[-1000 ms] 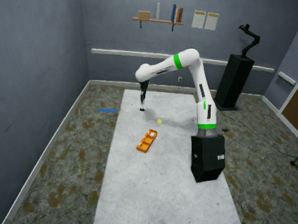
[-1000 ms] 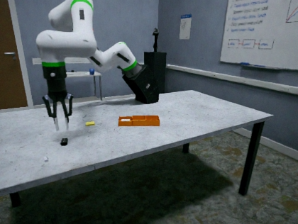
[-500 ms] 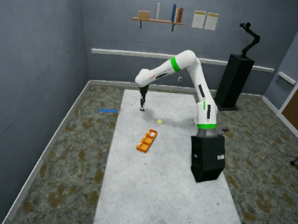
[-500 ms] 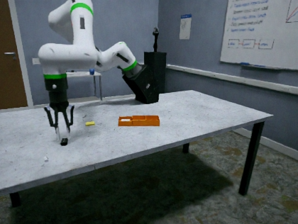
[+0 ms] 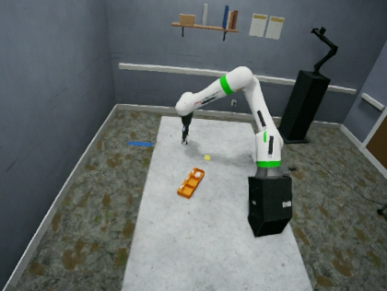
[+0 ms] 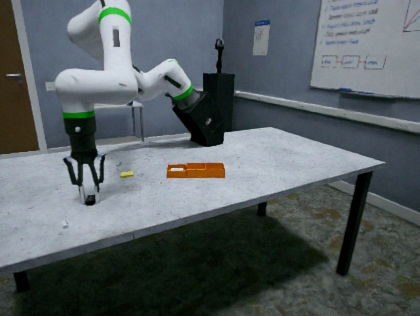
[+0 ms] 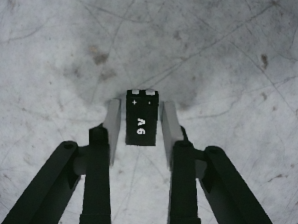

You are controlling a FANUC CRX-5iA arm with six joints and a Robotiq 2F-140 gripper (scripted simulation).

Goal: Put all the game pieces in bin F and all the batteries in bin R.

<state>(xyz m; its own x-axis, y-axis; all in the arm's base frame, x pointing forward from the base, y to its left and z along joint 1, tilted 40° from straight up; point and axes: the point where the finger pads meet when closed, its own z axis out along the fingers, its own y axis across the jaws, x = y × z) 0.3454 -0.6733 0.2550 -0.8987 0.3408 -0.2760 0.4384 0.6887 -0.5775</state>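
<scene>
Right now the black battery is 1 cm behind my hand and 3 cm below it. The rest, counted from my hand: orange bin block (2 cm ahead, 45 cm to the left, 2 cm below); then white domino (3 cm behind, 38 cm to the left, 2 cm below); then yellow flat piece (15 cm behind, 20 cm to the left, 3 cm below).
</scene>
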